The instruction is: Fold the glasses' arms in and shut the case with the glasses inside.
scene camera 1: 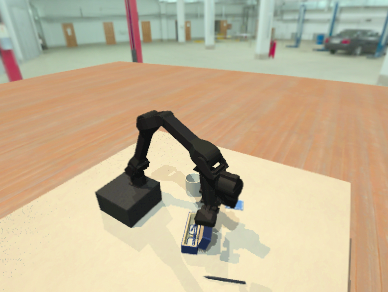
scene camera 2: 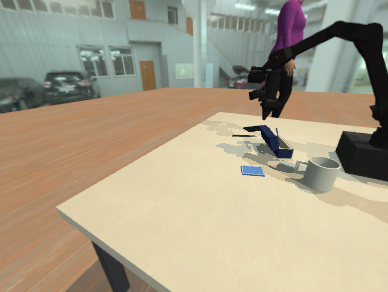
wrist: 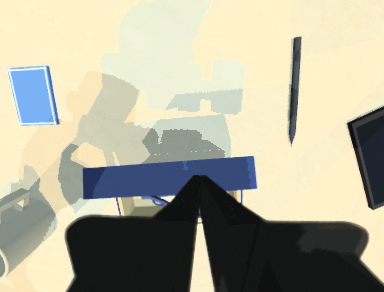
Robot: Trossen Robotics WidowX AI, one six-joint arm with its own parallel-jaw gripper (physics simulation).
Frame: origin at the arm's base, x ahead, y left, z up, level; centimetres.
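Seen in the pictures: gripper, fingertip midpoint: [scene camera 2: 263, 120] [wrist: 199, 181]; arm's base at its link origin: [scene camera 1: 138, 182] [scene camera 2: 384, 146].
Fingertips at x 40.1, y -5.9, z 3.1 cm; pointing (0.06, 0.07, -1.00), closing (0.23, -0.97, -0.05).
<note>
Pixels of each thing's top centre, then the offset from my fingertips to it. "pt": a spot on its surface instead.
- grey mug at a spot on its surface: [wrist: 30, 230] [scene camera 1: 194, 189] pt dz -9.0, dx -18.9, dy +19.7 cm
- blue card at its top centre: [wrist: 32, 97] [scene camera 2: 252, 169] [scene camera 1: 234, 203] dz -13.1, dx -0.7, dy +24.2 cm
- dark pen at its top centre: [wrist: 296, 95] [scene camera 1: 223, 278] [scene camera 2: 244, 135] dz -12.7, dx +9.4, dy -10.4 cm
- dark flat object at a spot on its surface: [wrist: 372, 160] pt dz -12.8, dx +4.5, dy -24.9 cm
The blue glasses case [scene camera 1: 189, 248] [scene camera 2: 285, 154] stands open. Its lid [scene camera 1: 205, 237] [scene camera 2: 270, 141] [wrist: 135, 180] is raised along one long side. The glasses [scene camera 1: 193, 234] lie inside the case; a thin blue piece, apparently a glasses arm [scene camera 2: 277, 132], sticks up above its rim in scene camera 2. In the wrist view a small part of the blue glasses [wrist: 159, 201] shows, and the lid and fingers hide most of the inside. My gripper [scene camera 1: 205, 223] [scene camera 2: 265, 118] [wrist: 199, 181] is shut and empty, above the case, its tips over the lid in the wrist view.
A grey mug [scene camera 1: 192, 185] [scene camera 2: 321, 176] [wrist: 30, 230] stands near the case. A blue card [scene camera 1: 237, 205] [scene camera 2: 252, 171] [wrist: 34, 95] and a dark pen [scene camera 1: 225, 279] [scene camera 2: 243, 135] [wrist: 296, 87] lie on the table. A dark flat object [wrist: 372, 160] lies at the wrist view's right edge.
</note>
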